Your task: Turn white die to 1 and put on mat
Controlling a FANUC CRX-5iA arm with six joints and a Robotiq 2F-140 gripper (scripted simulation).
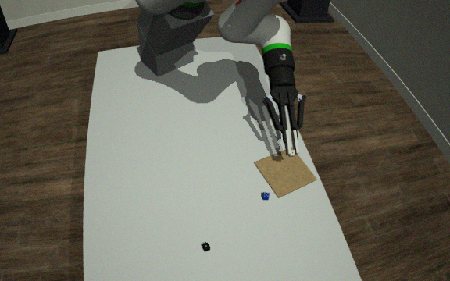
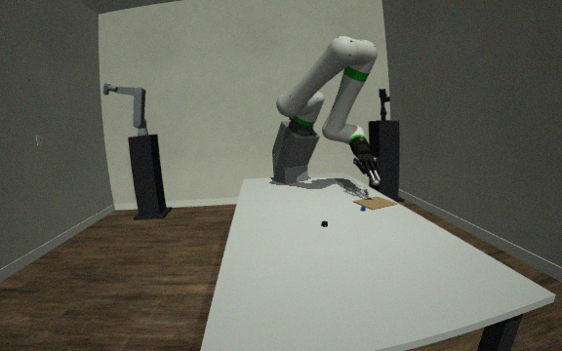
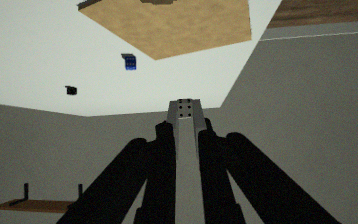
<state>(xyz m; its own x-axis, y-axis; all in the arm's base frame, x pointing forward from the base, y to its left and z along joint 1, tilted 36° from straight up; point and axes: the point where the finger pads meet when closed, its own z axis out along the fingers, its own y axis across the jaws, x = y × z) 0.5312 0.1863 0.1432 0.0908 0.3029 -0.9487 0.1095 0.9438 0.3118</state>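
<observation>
The brown mat lies 2 cm ahead of my hand and 11 cm below it. Also, from my hand: white die: 2 cm ahead, 2 cm below; blue die: 9 cm ahead, 9 cm to the right, 10 cm below; black die: 20 cm ahead, 29 cm to the right, 10 cm below.
</observation>
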